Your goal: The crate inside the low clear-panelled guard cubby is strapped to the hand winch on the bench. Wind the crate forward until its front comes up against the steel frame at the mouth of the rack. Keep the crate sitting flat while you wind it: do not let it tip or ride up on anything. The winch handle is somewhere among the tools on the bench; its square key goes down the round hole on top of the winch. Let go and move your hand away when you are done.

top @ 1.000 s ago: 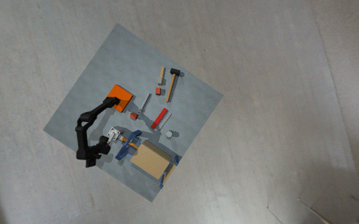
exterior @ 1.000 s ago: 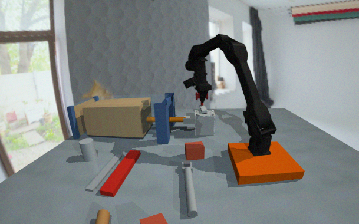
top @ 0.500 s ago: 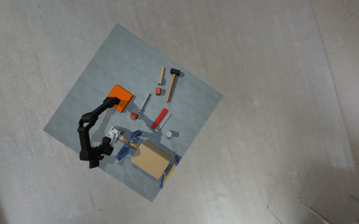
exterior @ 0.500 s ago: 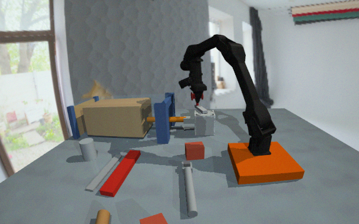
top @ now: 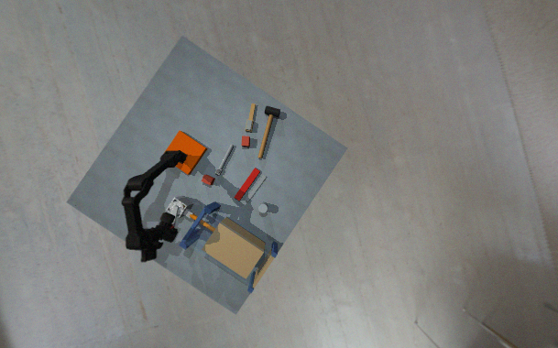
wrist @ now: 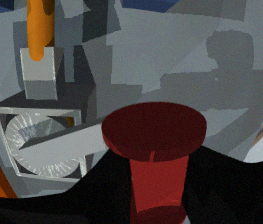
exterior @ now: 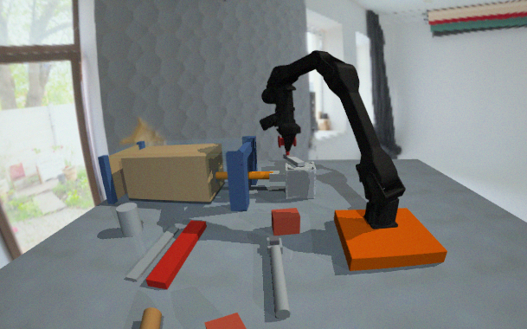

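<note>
Right now the grey crank handle is 4 cm to the left of my gripper tip, 1 cm below it and 1 cm behind it. Round my gripper tip: grey winch 9 cm to the left, 8 cm below, 5 cm behind; red knob 2 cm above; frame 13 cm ahead, 9 cm to the left, 1 cm below.
</note>
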